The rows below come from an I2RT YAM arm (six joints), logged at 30 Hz.
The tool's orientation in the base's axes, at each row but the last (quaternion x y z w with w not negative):
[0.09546 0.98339 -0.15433 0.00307]
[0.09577 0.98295 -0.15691 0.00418]
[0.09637 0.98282 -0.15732 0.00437]
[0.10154 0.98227 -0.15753 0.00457]
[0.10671 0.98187 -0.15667 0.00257]
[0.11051 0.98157 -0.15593 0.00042]
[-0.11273 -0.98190 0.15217 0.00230]
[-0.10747 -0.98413 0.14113 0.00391]
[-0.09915 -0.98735 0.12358 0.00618]
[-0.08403 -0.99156 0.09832 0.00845]
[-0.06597 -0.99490 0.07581 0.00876]
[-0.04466 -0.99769 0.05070 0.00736]
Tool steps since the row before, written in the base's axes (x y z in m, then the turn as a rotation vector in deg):
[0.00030 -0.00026 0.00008 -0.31 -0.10 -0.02]
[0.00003 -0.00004 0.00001 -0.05 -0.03 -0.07]
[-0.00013 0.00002 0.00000 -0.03 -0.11 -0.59]
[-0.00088 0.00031 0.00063 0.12 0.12 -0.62]
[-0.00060 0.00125 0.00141 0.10 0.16 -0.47]
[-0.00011 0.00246 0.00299 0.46 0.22 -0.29]
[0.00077 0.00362 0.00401 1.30 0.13 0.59]
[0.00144 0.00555 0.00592 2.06 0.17 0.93]
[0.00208 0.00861 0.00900 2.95 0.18 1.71]
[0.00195 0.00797 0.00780 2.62 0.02 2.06]
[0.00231 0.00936 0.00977 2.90 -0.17 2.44]
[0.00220 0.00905 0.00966 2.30 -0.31 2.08]
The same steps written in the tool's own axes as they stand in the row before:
[-0.00035 -0.00021 0.00000 0.29 -0.15 0.06]
[-0.00004 -0.00003 0.00000 0.05 -0.02 0.08]
[0.00013 -0.00001 0.00000 0.03 0.07 0.60]
[0.00090 -0.00008 -0.00067 -0.07 0.33 0.55]
[0.00079 0.00060 -0.00171 -0.05 0.31 0.39]
[0.00054 0.00134 -0.00359 -0.39 0.39 0.19]
[-0.00007 0.00233 -0.00493 -1.26 0.23 -0.65]
[-0.00036 0.00385 -0.00728 -2.00 0.33 -1.02]
[-0.00045 0.00637 -0.01089 -2.88 0.32 -1.81]
[-0.00058 0.00649 -0.00926 -2.58 0.05 -2.11]
[-0.00098 0.00799 -0.01112 -2.88 -0.16 -2.47]
[-0.00128 0.00818 -0.01056 -2.30 -0.32 -2.08]

